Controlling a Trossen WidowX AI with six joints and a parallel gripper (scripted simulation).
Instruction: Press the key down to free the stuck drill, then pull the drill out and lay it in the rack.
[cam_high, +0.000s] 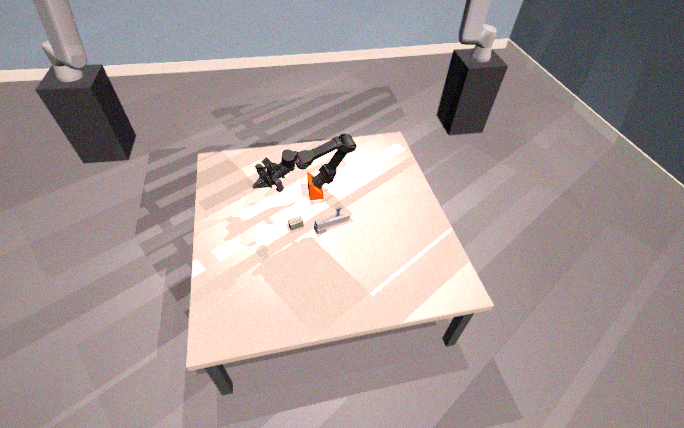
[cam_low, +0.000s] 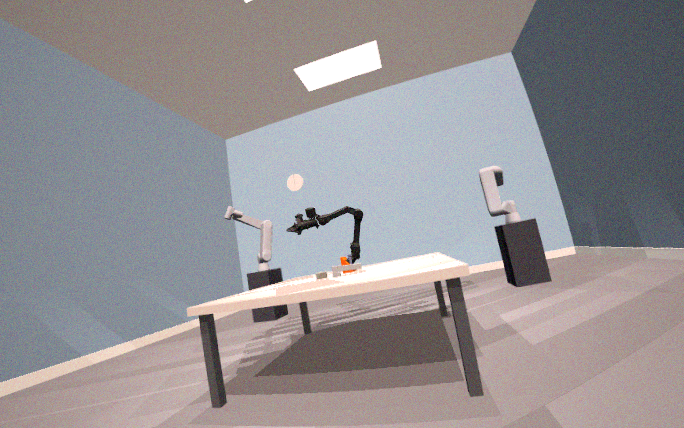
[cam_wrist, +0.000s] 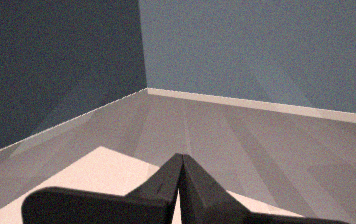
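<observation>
The key is 390 mm to the left of my gripper tip, 260 mm below it and 40 mm behind it. From my gripper tip the other things lie so: grey holder block (350 mm to the left, 320 mm below, 30 mm behind); drill (330 mm to the left, 310 mm below, 30 mm behind); grey rack (330 mm below, 170 mm to the left, 60 mm behind).
</observation>
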